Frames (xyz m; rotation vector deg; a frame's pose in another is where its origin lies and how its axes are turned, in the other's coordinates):
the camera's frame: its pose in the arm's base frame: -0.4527 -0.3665 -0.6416 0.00 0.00 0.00
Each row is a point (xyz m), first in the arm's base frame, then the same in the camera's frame.
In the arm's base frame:
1: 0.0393 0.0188 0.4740
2: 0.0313 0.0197 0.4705
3: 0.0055 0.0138 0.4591
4: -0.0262 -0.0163 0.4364
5: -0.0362 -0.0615 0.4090
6: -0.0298 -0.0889 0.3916
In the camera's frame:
1: 0.4920 0.3853 1.1156
2: 0.4840 0.3862 1.1121
3: 0.4582 0.3803 1.1007
4: 0.4265 0.3502 1.0780
5: 0.4165 0.3050 1.0506
6: 0.4229 0.2776 1.0332

